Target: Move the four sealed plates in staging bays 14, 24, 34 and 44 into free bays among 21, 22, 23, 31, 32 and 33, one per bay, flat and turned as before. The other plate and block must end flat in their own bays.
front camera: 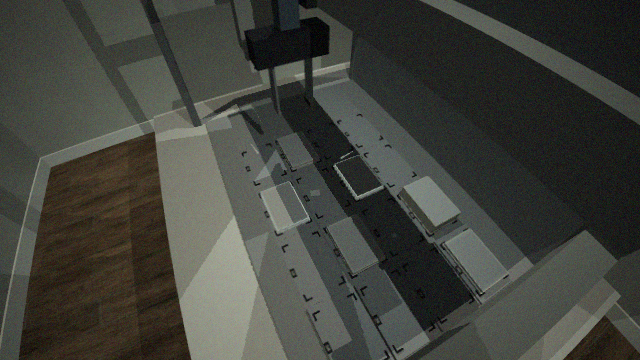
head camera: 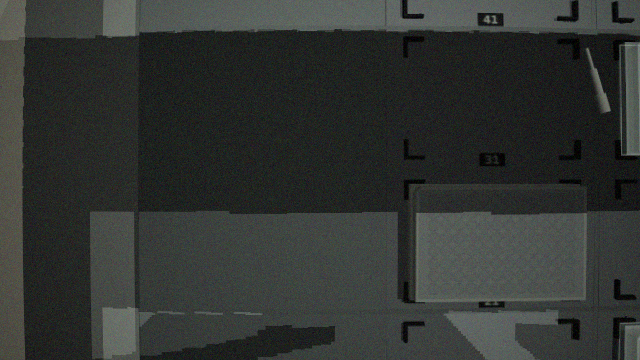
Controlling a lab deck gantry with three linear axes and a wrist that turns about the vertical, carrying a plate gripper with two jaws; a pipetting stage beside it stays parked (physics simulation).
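Seen in the pictures: gripper, fingertip midpoint: (front camera: 293,106); robot's base at its link origin: (front camera: 242,153).
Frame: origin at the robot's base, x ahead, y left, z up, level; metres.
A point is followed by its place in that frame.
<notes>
A sealed plate (front camera: 295,150) {x 0.071, y 0.141, z 0.014 m} (head camera: 500,250) {x 0.062, y 0.146, z 0.014 m} lies flat in bay 21. Other plates lie flat in bay 23 (front camera: 352,245) {x 0.398, y 0.140, z 0.014 m}, in bay 32 (front camera: 358,176) {x 0.234, y 0.254, z 0.014 m} and in staging bay 44 (front camera: 476,260) {x 0.561, y 0.359, z 0.029 m}. The plate in bay 32 (head camera: 631,100) {x 0.166, y 0.255, z 0.008 m} also shows at the head view's right edge. A plate (front camera: 285,206) {x 0.236, y 0.044, z 0.014 m} (head camera: 631,342) {x 0.166, y 0.075, z 0.010 m} lies flat in bay 12, and the taller block (front camera: 432,200) {x 0.396, y 0.363, z 0.042 m} sits flat in bay 43. Staging bays 14, 24 and 34 hold no plate. My gripper (front camera: 292,106) {x 0.064, y 0.150, z 0.160 m} is open and empty, raised over the rear of the deck behind bay 21. It does not show in the head view.
A pale pipette tip (front camera: 346,155) {x 0.146, y 0.269, z 0.004 m} (head camera: 598,82) {x 0.143, y 0.269, z 0.005 m} lies between bays 31 and 32. A thin pale piece (front camera: 255,148) {x 0.005, y 0.039, z 0.005 m} lies near bay 11. A small pale tag (front camera: 314,192) {x 0.221, y 0.130, z 0.001 m} lies in bay 22, and a small faint disc (front camera: 394,235) {x 0.417, y 0.244, z 0.003 m} in bay 33. A post (front camera: 172,62) {x -0.207, y -0.100, z 0.224 m} stands at the rear left.
</notes>
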